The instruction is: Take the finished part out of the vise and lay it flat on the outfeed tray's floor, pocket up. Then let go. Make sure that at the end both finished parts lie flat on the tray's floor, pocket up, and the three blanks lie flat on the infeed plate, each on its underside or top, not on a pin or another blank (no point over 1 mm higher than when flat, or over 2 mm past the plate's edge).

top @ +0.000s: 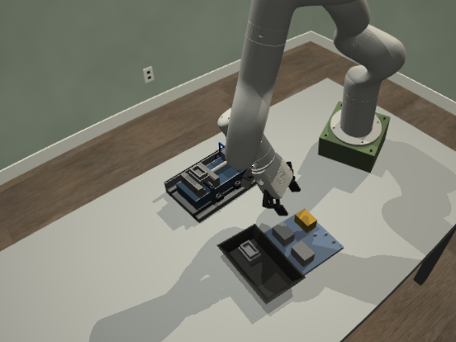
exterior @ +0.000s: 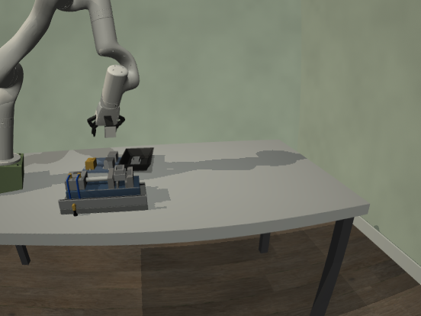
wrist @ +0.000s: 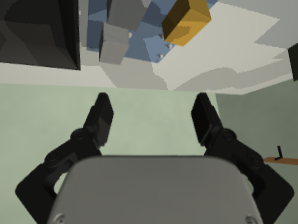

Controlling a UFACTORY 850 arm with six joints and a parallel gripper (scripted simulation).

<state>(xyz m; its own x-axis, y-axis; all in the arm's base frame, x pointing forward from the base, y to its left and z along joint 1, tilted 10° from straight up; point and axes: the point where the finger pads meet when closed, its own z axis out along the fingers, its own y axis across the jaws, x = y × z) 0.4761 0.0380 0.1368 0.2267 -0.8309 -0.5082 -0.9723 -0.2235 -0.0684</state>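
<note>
Now: the vise 310 mm to the right of my hand, 130 mm below it and 20 mm behind it. Also, from my hand: brass block 140 mm below, 70 mm behind, 20 mm to the left; then blue plate 160 mm below, 60 mm to the left, 20 mm behind.
</note>
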